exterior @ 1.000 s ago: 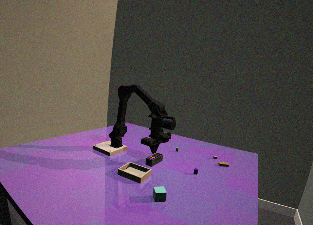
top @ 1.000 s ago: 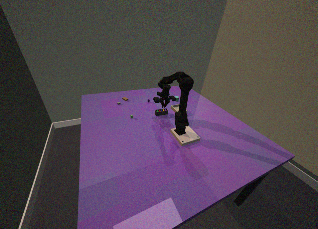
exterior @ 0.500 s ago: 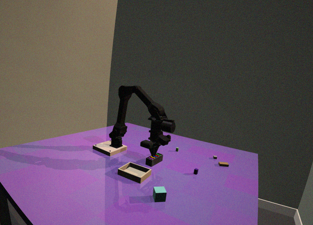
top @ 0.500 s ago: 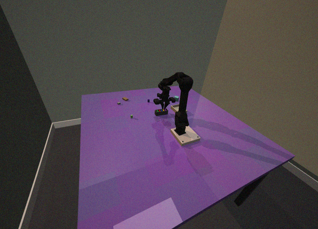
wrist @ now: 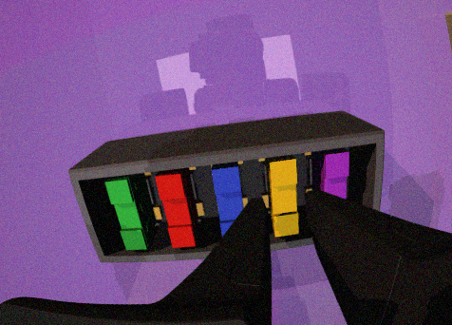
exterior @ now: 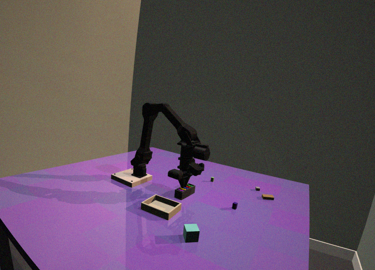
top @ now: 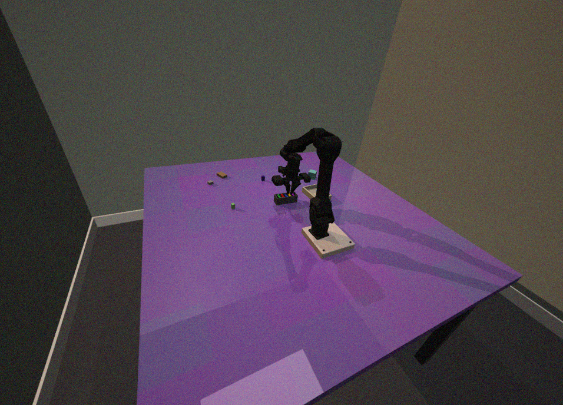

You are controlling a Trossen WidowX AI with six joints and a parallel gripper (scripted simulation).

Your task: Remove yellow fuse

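Now: the yellow fuse 2 cm below my gripper tip. Round my gripper tip: red fuse (4 cm to the left, 2 cm below); blue fuse (2 cm to the left, 2 cm below); purple fuse (2 cm to the right, 2 cm below).
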